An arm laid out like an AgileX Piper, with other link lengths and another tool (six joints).
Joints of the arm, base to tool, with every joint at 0 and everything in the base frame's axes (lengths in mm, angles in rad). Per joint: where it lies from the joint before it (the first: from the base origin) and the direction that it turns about. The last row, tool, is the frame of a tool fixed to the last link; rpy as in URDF.
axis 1: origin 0.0 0.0 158.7 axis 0 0 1
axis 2: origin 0.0 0.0 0.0 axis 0 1 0
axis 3: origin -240.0 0.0 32.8 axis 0 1 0
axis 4: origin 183.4 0.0 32.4 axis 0.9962 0 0.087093
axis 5: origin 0.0 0.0 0.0 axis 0 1 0
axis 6: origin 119.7 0.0 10.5 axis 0.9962 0 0.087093
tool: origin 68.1 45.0 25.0 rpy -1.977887 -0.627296 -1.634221
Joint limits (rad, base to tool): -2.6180..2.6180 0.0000..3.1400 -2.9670..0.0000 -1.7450..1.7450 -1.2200..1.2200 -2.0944..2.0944
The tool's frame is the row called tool.
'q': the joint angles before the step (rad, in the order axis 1, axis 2, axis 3, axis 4, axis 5, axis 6). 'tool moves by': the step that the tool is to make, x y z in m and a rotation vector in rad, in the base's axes. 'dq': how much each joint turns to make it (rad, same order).
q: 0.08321 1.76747 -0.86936 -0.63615 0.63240 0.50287
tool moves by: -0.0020 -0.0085 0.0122 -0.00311 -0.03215 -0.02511
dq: -0.02681 -0.05584 0.01374 0.00042 0.00979 -0.00670
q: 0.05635 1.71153 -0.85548 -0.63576 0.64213 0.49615
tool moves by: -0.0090 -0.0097 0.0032 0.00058 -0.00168 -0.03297
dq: -0.03506 -0.04004 0.03563 0.00306 0.00108 -0.00517
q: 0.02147 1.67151 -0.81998 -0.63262 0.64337 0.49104
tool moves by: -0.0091 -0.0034 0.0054 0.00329 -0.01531 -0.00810
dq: -0.01677 -0.05513 0.04380 0.00222 -0.00822 -0.00741
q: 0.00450 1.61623 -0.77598 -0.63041 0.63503 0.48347
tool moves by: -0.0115 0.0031 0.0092 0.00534 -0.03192 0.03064
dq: -0.00018 -0.08770 0.06025 0.00892 -0.01904 -0.03187
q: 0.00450 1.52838 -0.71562 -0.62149 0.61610 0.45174
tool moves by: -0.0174 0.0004 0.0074 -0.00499 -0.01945 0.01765
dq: 0.00003 -0.10177 0.07054 0.00582 0.00379 -0.02596
